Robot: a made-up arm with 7 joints.
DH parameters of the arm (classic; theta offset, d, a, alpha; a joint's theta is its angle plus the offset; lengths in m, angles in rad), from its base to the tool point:
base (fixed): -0.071 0 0 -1.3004
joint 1: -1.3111 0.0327 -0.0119 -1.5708
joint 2: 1.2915 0 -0.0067 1.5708
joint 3: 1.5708 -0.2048 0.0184 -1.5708
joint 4: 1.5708 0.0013 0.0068 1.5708
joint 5: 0 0.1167 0 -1.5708
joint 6: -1.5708 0 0.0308 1.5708
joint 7: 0 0 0 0
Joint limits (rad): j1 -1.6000..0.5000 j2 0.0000..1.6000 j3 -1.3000..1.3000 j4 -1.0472..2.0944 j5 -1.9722..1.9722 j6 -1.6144..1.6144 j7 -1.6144..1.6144
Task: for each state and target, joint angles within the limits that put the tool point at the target. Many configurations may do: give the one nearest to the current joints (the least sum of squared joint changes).
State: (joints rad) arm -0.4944 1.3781 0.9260 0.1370 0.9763 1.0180 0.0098
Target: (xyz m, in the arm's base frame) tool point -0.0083 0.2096 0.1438
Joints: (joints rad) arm -0.7105 1.5426 1.2979 -0.4230 1.1059 1.0481 0.0098
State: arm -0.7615 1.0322 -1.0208 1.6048 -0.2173 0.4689 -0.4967
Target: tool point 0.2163 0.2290 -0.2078
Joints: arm -0.8690 0.7480 -1.0191 1.4289 -0.2149 0.3027 -0.4967
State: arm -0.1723 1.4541 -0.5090 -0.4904 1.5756 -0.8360 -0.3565
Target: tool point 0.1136 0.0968 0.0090
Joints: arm -0.7164 1.5237 -0.1940 -1.0472 1.3596 -0.6222 -0.3565
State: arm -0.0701 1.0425 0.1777 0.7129 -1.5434 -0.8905 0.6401
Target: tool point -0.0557 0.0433 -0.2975
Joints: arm 0.4100 0.0856 -0.3926 0.4398 -1.4831 -0.8921 0.6401
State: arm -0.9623 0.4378 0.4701 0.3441 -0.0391 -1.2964 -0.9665
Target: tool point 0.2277 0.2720 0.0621
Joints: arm -1.3058 1.0226 0.6074 0.9529 -0.0774 -0.8689 -0.9665
